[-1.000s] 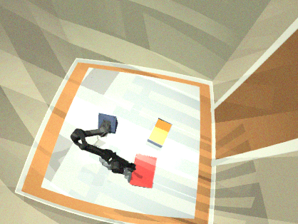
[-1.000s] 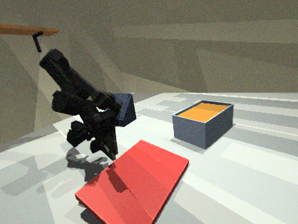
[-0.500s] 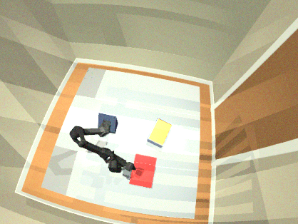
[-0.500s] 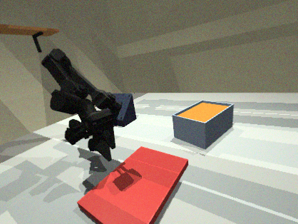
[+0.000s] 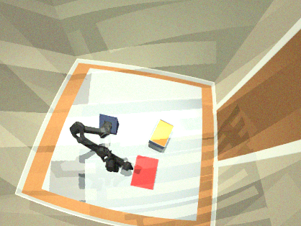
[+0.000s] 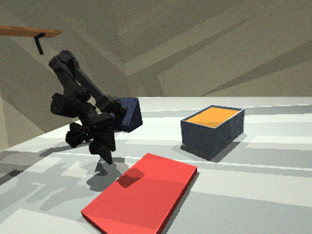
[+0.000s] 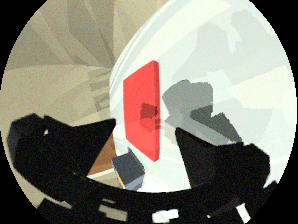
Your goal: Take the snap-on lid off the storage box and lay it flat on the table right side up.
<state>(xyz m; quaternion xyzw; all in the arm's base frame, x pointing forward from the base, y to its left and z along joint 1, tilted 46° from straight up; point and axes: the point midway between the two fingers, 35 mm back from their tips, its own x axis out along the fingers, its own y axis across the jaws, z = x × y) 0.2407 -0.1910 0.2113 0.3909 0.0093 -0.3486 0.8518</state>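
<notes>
My gripper tip is 120 mm short of the red lid, 10 mm to the left of it and 50 mm above it. The rest, counted from my gripper tip: storage box 190 mm ahead, 330 mm to the left, 20 mm below.
</notes>
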